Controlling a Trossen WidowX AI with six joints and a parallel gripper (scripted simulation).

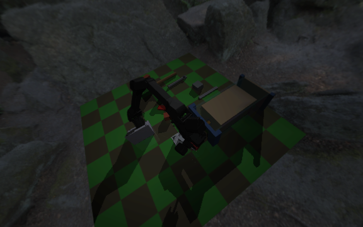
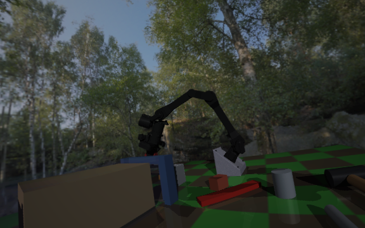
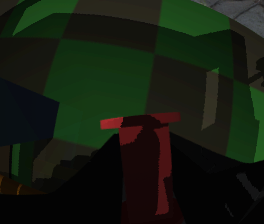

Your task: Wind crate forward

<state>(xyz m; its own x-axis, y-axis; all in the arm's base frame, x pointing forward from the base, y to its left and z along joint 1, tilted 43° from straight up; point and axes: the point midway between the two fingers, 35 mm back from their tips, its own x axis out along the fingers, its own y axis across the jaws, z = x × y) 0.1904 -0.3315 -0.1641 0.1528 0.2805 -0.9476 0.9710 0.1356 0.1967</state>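
My gripper tip is 2 cm past the winch handle, 5 cm to the right of it and 3 cm above it. Also, from my gripper tip: winch: 5 cm behind, 10 cm to the left, 10 cm below; then blue steel frame: 13 cm ahead, 10 cm to the left, 3 cm below; then red grip: 2 cm to the left.
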